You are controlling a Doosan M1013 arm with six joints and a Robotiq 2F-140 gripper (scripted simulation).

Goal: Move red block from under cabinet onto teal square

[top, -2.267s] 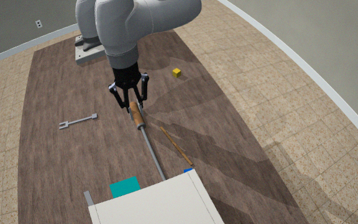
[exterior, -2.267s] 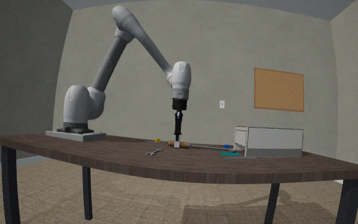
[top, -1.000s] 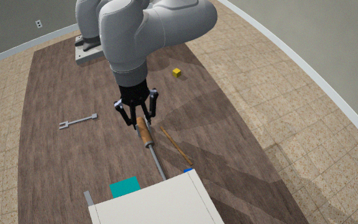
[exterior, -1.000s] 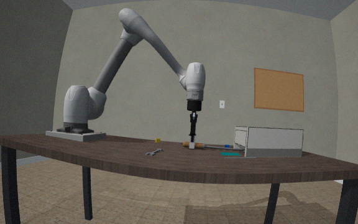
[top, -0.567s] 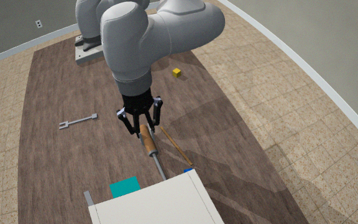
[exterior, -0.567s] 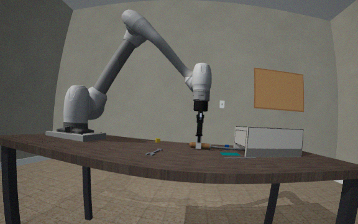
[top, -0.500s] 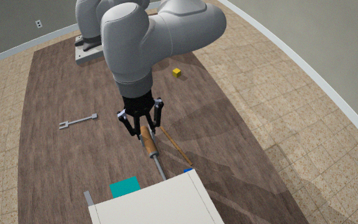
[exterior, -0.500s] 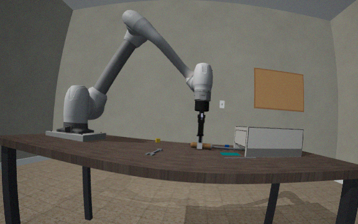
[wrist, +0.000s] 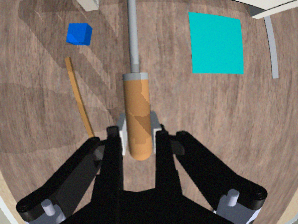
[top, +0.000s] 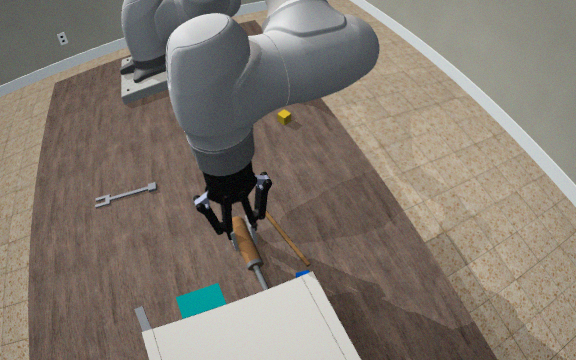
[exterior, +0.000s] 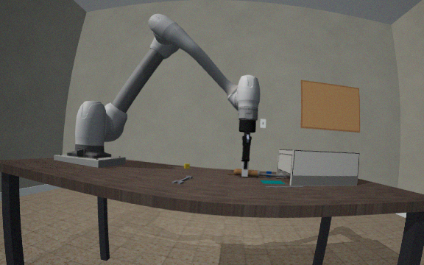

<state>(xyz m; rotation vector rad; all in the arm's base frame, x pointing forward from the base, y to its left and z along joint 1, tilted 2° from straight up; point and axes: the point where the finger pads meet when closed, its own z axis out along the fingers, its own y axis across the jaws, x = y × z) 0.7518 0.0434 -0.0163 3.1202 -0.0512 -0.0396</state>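
Right now the teal square is 130 mm to the right of my hand, 100 mm ahead of it and 40 mm below it. Also, from my hand: hook tool: 130 mm ahead, 40 mm to the right, 20 mm below; then blue block: 130 mm ahead, 70 mm to the left, 30 mm below; then thin wooden stick: 80 mm to the left, 40 mm below, 10 mm ahead.
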